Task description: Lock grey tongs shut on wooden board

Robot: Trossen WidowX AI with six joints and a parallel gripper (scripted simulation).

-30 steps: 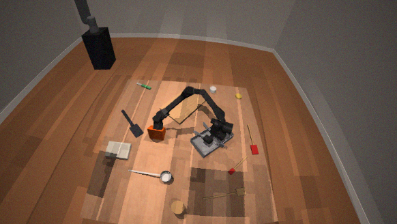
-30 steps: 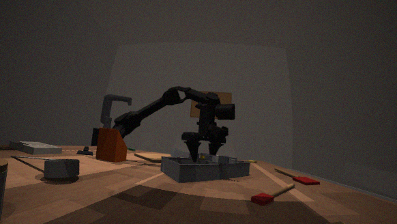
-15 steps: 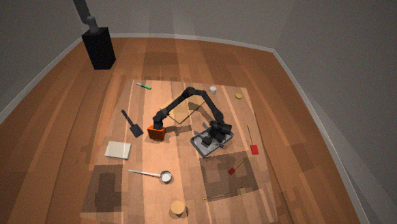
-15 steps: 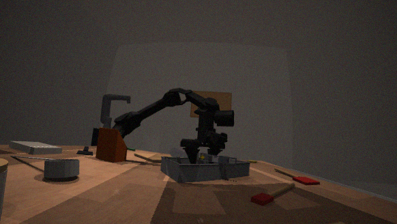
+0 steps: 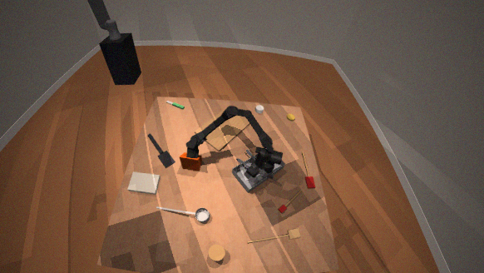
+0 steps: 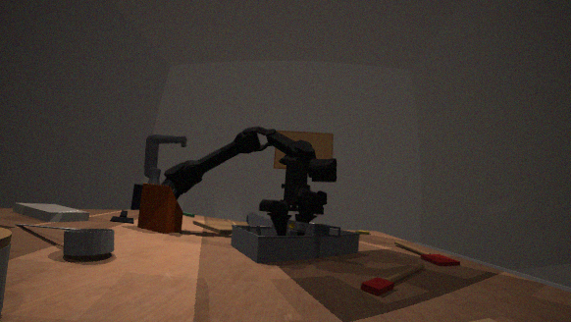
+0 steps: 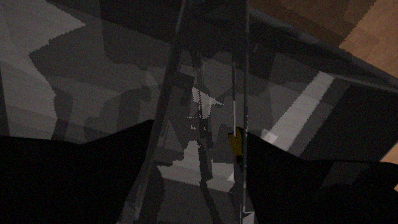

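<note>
My gripper tip is 2 cm to the right of the grey roasting tin and 1 cm short of it. The rest, counted from my gripper tip: yellow disc 52 cm to the left, 34 cm ahead, 2 cm below; then black spatula 64 cm behind, 13 cm to the left, 2 cm below; then wooden board 37 cm to the left, 21 cm behind, 2 cm below.
</note>
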